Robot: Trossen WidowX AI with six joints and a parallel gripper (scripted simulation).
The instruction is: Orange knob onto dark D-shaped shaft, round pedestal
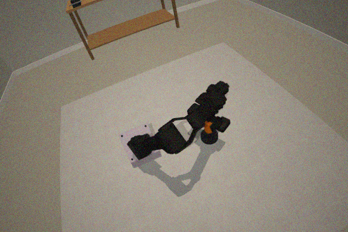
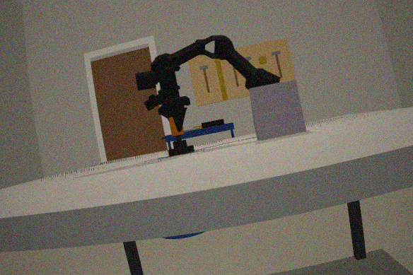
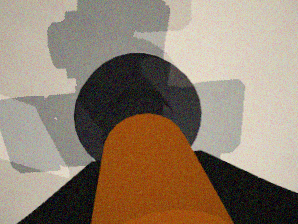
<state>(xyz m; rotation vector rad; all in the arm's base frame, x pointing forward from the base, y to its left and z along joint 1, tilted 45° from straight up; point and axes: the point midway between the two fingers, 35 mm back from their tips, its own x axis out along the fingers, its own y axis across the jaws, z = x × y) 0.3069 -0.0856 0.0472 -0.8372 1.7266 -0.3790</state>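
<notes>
My gripper tip is now 4 cm above the round pedestal. Also, from my gripper tip: orange knob: 2 cm above.
</notes>
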